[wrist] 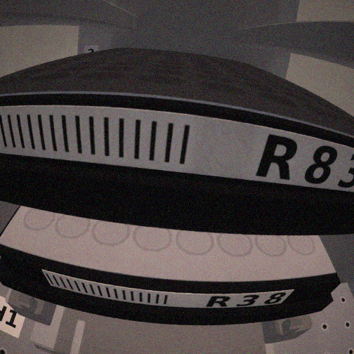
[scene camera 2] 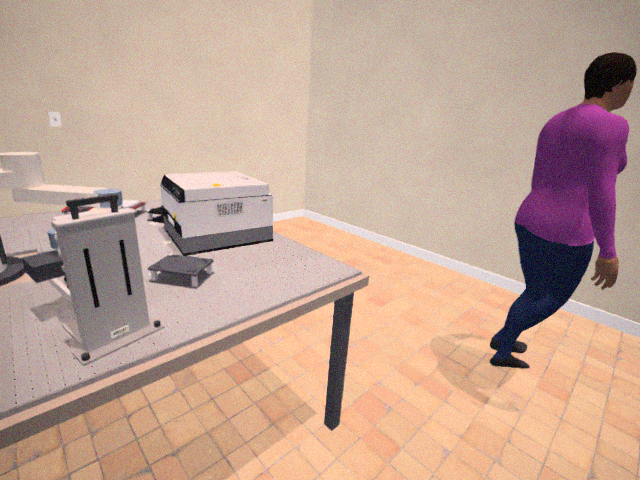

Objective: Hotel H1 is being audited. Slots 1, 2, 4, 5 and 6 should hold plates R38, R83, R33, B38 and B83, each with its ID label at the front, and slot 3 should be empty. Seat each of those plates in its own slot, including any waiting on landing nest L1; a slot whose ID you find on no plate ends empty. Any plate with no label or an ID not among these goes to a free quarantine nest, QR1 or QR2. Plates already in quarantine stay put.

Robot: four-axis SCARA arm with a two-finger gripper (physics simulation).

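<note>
Plate R38, pale with ringed wells and a black front edge bearing its ID label, lies low in the wrist view. My gripper is shut on it; the fingers are hidden there and I cannot make them out in the scene view. Plate R83, with its label at the front, spans the wrist view above R38 and hides its rear part. Grey slot supports show beside and below R38, near a partly cut-off H1 sign. The hotel stands with its slotted grey panel towards scene camera 2, so its slots are hidden.
A low dark stand on pale posts is right of the hotel. A white instrument stands behind it. The pale arm reaches behind the hotel. The table edge runs in front. A person is on the floor at right.
</note>
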